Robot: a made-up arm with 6 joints.
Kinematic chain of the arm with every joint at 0, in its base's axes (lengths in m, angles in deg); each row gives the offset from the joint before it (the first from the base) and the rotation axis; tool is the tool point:
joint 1: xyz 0 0 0.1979 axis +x
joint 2: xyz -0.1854 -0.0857 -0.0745 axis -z
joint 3: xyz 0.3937 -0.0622 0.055 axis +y
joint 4: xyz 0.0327 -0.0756 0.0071 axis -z
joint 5: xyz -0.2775 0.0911 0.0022 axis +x
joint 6: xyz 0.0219 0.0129 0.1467 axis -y
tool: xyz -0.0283 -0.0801 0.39
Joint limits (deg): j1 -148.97..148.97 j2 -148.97..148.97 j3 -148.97..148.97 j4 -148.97..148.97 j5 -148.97..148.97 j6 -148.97..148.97
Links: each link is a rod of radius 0.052 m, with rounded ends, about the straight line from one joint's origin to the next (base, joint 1, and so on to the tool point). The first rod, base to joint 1, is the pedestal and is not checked.
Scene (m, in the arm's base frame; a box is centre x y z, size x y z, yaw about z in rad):
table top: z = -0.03
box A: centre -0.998 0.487 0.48 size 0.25 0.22 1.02 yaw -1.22
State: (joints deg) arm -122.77 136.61 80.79 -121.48 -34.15 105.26
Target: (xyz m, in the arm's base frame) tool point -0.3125 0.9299 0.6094
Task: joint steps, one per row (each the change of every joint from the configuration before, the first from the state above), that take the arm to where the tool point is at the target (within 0.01 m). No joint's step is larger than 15 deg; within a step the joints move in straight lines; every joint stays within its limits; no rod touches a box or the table.
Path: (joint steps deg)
1: 10.82 -11.38 -1.70 1.31 -3.43 2.06
2: 10.82 -11.38 -1.69 1.32 -3.44 2.06
3: 10.82 -11.38 -1.70 1.31 -3.43 2.05
4: -11.73 -12.14 1.29 6.37 1.32 -4.33
5: -11.73 -12.14 1.28 6.38 1.32 -4.34
6: -11.74 -12.14 1.28 6.37 1.32 -4.34
7: -11.73 -12.14 1.28 6.38 1.32 -4.34
8: -11.73 -12.14 1.29 6.37 1.32 -4.34

